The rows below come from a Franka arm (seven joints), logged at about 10 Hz.
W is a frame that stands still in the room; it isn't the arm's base.
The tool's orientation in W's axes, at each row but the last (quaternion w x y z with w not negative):
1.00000 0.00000 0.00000 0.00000
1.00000 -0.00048 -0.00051 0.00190
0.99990 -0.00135 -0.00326 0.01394
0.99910 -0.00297 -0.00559 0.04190
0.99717 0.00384 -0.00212 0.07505
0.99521 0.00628 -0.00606 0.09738
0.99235 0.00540 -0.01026 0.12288
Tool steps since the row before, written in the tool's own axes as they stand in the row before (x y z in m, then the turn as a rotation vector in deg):
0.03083 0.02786 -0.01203 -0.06 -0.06 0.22
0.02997 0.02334 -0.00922 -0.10 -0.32 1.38
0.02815 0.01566 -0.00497 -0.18 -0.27 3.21
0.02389 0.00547 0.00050 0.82 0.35 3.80
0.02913 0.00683 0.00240 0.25 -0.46 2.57
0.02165 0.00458 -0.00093 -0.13 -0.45 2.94
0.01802 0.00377 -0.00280 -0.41 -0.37 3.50
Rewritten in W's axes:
0.03083 0.02786 -0.01203 -0.06 -0.06 0.22
0.02989 0.02344 -0.00921 -0.10 -0.32 1.38
0.02773 0.01643 -0.00483 -0.19 -0.27 3.21
0.02334 0.00745 0.00073 0.74 0.44 3.81
0.02777 0.01109 0.00259 0.31 -0.44 2.57
0.02036 0.00870 -0.00059 -0.07 -0.51 2.93
0.01661 0.00809 -0.00238 -0.37 -0.51 3.49

